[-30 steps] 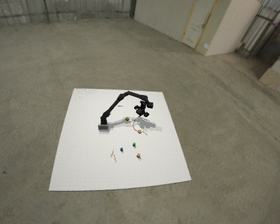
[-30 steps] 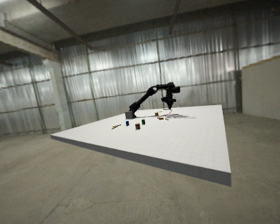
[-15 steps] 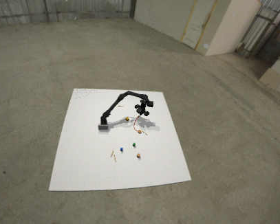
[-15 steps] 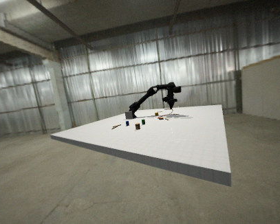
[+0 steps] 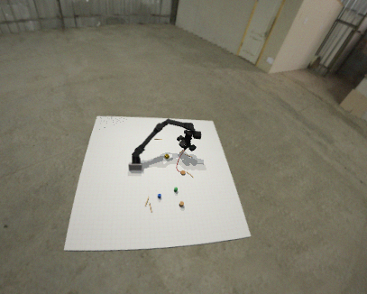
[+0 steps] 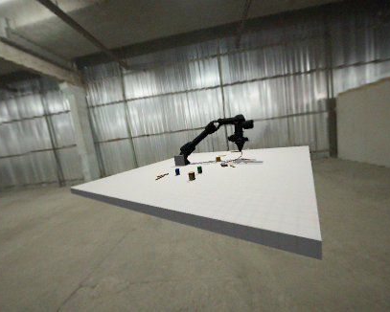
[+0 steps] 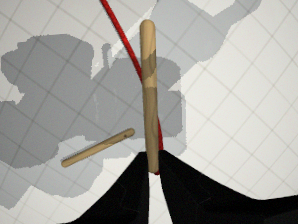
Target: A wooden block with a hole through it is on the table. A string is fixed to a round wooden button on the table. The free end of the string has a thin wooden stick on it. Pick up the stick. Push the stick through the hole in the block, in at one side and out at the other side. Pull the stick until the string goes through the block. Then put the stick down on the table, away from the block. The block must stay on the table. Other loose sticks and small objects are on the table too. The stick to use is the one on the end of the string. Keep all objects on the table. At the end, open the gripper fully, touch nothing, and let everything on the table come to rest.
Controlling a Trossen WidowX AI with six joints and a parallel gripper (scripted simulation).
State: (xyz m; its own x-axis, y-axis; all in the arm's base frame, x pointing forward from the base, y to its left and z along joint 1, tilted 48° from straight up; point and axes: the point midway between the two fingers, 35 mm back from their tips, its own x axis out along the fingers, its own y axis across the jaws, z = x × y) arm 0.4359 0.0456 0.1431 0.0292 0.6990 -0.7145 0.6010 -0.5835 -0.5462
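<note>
My gripper tip is now 16 cm past the yellowish block, 4 cm to the left of it and 4 cm above it. The rest, counted from my gripper tip: green piece 38 cm to the right, 13 cm behind, 4 cm below; round wooden button 21 cm to the right, 5 cm below, 4 cm behind; thin wooden stick 1 cm to the right, 1 cm behind.
</note>
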